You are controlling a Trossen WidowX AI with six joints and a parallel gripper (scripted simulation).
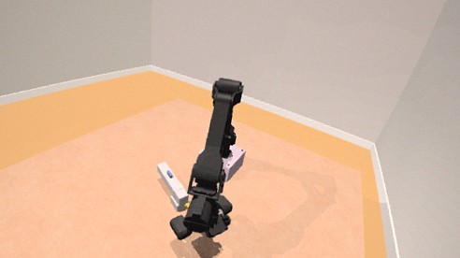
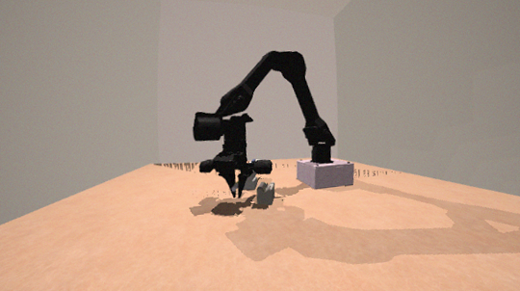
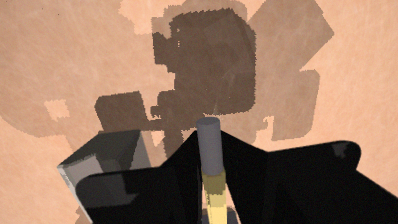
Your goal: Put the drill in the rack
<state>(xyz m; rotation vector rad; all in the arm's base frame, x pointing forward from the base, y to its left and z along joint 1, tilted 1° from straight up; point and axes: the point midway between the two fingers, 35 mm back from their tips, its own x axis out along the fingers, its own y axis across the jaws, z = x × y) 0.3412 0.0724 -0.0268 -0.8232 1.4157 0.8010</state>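
Now: gripper tip 20 mm past the drill, 30 mm to the left of it and 40 mm below it. The rest, counted from my gripper tip: grey rack 80 mm behind, 10 mm to the left, 10 mm above; then blue key 110 mm behind, 190 mm to the right, 40 mm above.
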